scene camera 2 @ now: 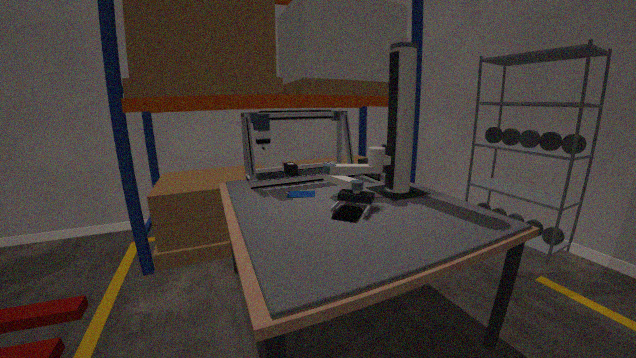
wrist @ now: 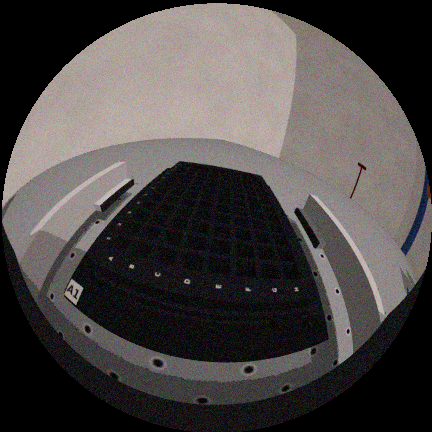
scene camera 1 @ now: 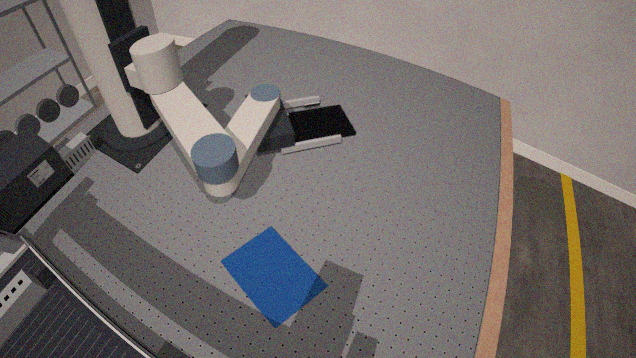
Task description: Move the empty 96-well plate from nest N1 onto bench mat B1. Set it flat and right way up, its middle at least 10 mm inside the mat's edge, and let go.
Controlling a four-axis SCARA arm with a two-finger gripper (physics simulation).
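Places are measured from the arm's base along level axes (x left, y back, z up), in metres.
Where they show: gripper, fingertip midpoint: (scene camera 2: 347,212) (wrist: 216,182) (scene camera 1: 329,117); arm's base, origin of the base link: (scene camera 2: 397,192) (scene camera 1: 143,125).
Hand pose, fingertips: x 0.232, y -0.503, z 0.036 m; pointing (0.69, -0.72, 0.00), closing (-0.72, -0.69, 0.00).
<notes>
Each offset is from my fingertips to the centre of the thing. "spot": to the spot under its first point. Level surfaces: height alone.
The black 96-well plate {dz -0.004, dx -0.019, dy +0.018 m} (scene camera 1: 322,125) (scene camera 2: 347,214) (wrist: 215,245) lies flat, wells up, at its place on the grey table, with a white A1 label at its near left corner in the wrist view. Nest N1 does not show as a separate part. My gripper (scene camera 1: 330,120) (scene camera 2: 349,211) (wrist: 216,182) is open and low, one finger along each long side of the plate, with a gap between pads and plate. The blue mat B1 {dz -0.021 m} (scene camera 1: 272,277) (scene camera 2: 301,194) lies flat, apart from the plate, with a shadow on one corner in scene camera 1.
The arm's column (scene camera 1: 95,60) (scene camera 2: 404,120) stands on a dark base plate. A black box {spot: dz +0.055, dx -0.581, dy +0.538 m} (scene camera 1: 30,182) stands at the left in scene camera 1. A gantry frame (scene camera 2: 295,114) stands behind the mat in scene camera 2. The table's wooden edge (scene camera 1: 505,200) (scene camera 2: 240,270) shows.
</notes>
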